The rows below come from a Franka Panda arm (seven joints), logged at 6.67 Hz.
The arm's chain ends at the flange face. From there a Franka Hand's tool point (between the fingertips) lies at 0.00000 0.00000 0.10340 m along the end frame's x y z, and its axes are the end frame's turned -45 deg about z.
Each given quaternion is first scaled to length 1.
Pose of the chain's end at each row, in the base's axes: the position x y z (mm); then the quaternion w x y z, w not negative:
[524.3 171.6 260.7 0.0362 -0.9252 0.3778 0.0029]
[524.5 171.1 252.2 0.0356 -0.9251 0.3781 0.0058]
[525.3 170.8 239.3 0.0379 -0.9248 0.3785 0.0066]
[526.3 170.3 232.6 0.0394 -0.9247 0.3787 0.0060]
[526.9 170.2 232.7 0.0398 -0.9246 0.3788 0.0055]
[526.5 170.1 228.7 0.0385 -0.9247 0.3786 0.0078]
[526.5 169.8 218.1 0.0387 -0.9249 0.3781 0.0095]
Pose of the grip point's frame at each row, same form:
[526.6 178.8 157.6 0.0346 -0.9993 -0.0050 -0.0112]
[526.2 178.4 149.1 0.0351 -0.9993 -0.0047 -0.0083]
[527.0 178.6 136.2 0.0375 -0.9993 -0.0042 -0.0084]
[528.2 178.3 129.5 0.0387 -0.9992 -0.0040 -0.0095]
[529.0 178.2 129.6 0.0389 -0.9992 -0.0039 -0.0101]
[528.0 178.1 125.6 0.0386 -0.9992 -0.0041 -0.0075]
[527.7 177.9 115.0 0.0394 -0.9992 -0.0046 -0.0060]

